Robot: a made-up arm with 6 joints. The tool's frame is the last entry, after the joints.
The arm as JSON. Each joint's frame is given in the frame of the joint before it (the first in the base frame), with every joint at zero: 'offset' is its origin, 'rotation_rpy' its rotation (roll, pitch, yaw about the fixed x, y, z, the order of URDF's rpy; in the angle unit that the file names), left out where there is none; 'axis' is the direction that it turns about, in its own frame. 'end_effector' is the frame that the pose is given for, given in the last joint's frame.
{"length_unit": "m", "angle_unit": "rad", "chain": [
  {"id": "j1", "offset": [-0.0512, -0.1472, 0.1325], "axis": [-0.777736, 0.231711, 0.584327]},
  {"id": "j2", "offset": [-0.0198, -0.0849, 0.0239], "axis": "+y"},
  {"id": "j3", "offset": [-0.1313, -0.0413, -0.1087], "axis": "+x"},
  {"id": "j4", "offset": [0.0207, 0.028, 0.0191], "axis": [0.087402, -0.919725, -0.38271]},
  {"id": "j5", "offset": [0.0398, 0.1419, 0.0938], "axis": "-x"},
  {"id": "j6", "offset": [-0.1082, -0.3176, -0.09], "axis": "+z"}
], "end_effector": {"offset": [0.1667, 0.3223, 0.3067], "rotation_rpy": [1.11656, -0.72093, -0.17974]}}
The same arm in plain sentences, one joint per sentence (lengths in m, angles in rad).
The arm has six revolute joints in a row. What follows holds with every joint at zero, and every direction is one of the base frame's. The first joint is mounted 0.0512 m along -x and 0.1472 m along -y and 0.1325 m along +z from the base frame's origin and rotates about the direction (-0.777736, 0.231711, 0.584327). The second joint is mounted 0.0198 m along -x and 0.0849 m along -y and 0.0239 m along +z from the first joint and rotates about +y. The third joint is mounted 0.1313 m along -x and 0.0413 m along -y and 0.1087 m along -z from the second joint and rotates about +x. The fourth joint is mounted 0.0207 m along +x and 0.028 m along +y and 0.0191 m along +z from the third joint and rotates about the direction (0.087402, -0.919725, -0.38271). The fifth joint is mounted 0.0398 m along +x and 0.1419 m along +y and 0.0938 m along +z from the fourth joint and rotates about -x. The sixth joint is mounted 0.1082 m along -x and 0.3176 m along -y and 0.09 m along -z from the fifth joint and rotates about +z. The tool frame, which is the frame that the pose is given for, is mounted 0.1667 m along +x and 0.3223 m along +y and 0.3067 m along +z from the sixth joint; its axes are the base frame's turned by roll 1.1166, pitch -0.7209 and yaw -0.1797 rad (as in URDF: about the fixed x, then y, then z).
